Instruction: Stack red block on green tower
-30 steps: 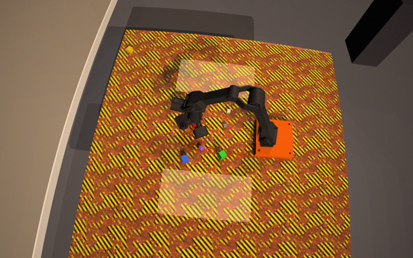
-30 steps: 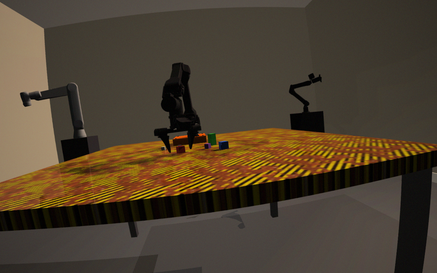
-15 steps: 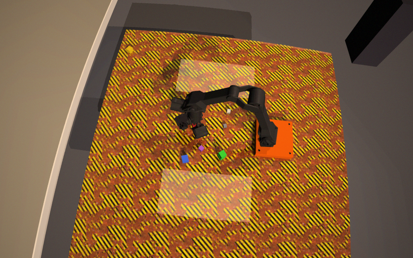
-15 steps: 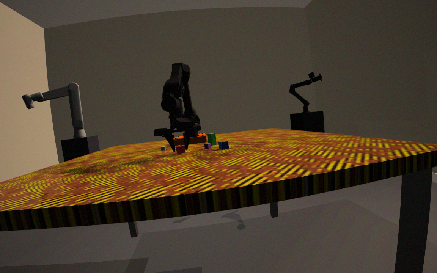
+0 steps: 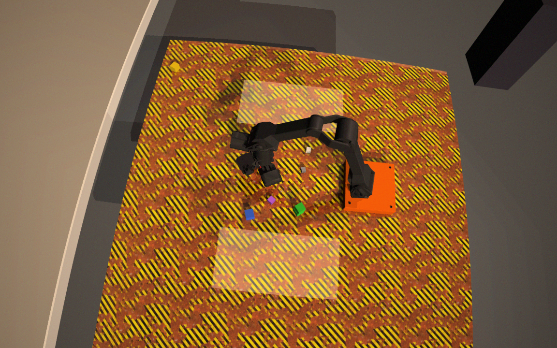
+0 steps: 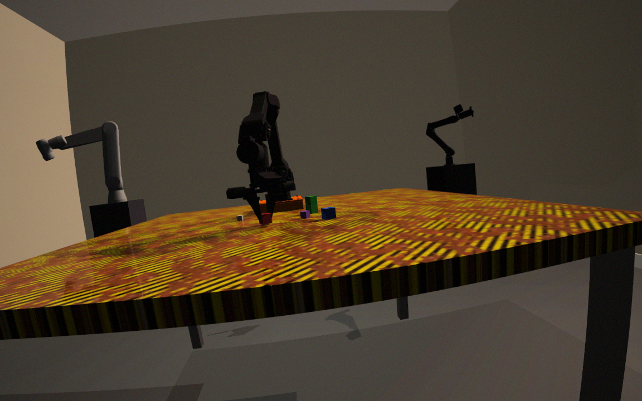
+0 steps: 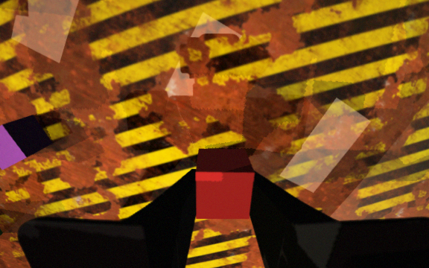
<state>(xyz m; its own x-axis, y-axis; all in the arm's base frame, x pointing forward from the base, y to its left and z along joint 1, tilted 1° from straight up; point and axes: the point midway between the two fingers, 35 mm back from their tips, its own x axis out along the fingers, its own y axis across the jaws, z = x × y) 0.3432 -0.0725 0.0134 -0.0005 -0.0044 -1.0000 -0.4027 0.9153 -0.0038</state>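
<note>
The purple block lies 30 mm behind my gripper tip and 120 mm to the left of it. From my gripper tip the other things lie so: grey block 140 mm behind, 10 mm to the right; then red block right at my gripper tip; then blue block 40 mm ahead, 170 mm to the left.
</note>
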